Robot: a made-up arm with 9 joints.
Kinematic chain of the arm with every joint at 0, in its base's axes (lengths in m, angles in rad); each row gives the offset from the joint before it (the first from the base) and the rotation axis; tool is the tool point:
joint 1: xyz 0 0 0.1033 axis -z
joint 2: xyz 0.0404 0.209 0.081 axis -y
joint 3: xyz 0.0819 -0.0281 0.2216 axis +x
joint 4: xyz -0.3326 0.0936 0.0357 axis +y
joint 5: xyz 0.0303 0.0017 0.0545 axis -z
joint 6: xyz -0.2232 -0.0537 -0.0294 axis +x
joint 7: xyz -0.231 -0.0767 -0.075 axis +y
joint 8: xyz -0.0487 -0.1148 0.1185 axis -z
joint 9: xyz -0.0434 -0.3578 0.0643 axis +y
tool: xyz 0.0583 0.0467 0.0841
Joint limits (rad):
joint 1: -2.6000..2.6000
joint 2: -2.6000..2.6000
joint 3: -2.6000..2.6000
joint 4: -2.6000..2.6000
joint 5: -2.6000..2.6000
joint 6: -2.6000..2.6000
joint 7: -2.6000..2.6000
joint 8: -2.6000..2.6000
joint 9: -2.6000..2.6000
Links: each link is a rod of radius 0.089 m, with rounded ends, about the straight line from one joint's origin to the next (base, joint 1, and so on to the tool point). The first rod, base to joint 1, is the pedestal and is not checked.
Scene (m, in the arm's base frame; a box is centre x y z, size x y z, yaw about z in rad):
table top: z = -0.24
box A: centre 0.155 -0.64 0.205 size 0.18 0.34 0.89 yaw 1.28
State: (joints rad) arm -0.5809 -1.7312 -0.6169 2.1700 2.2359 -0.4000 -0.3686 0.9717 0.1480
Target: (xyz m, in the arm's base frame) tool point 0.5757 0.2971 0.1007
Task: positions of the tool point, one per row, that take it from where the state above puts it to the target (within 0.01 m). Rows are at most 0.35 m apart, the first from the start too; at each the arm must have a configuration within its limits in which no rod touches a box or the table.
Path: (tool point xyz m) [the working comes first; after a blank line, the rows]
Joints at the target: -1.7354 -1.7371 -2.0615 1.8410 2.6000 -1.1407 0.2704 0.9385 0.0335
Straight joint move there: touches box A.

1: -0.8073 0.0860 0.4679
2: -0.5991 -0.1737 0.5465
3: -0.2946 -0.2686 0.6457
4: -0.0010 -0.1756 0.7060
5: 0.2078 -0.2709 0.5807
6: 0.4271 -0.2163 0.4145
7: 0.5750 -0.0095 0.2420
8: 0.5757 0.2971 0.1007

